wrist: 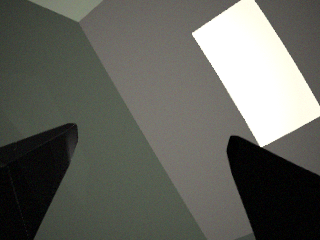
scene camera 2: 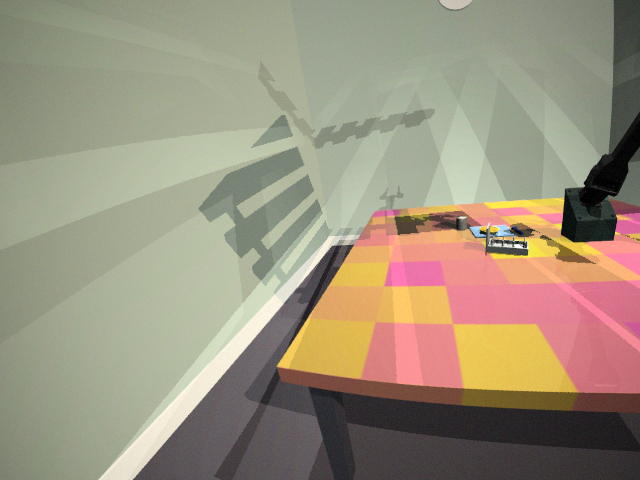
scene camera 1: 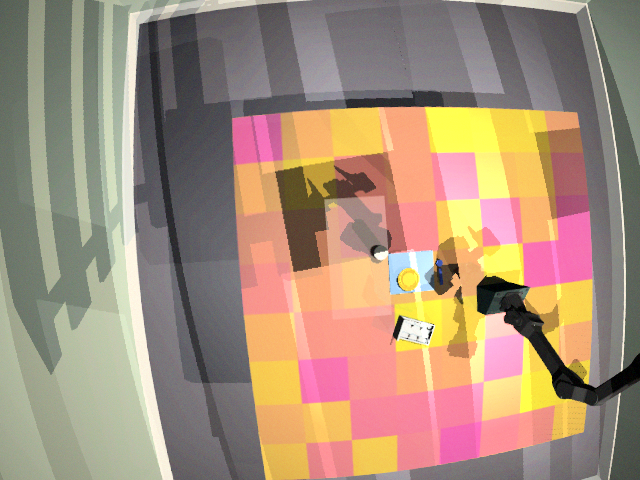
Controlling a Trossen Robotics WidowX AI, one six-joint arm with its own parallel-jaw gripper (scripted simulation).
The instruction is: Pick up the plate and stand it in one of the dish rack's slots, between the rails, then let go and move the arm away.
My gripper is open, with nothing in its grasp. Further things: a dish rack.
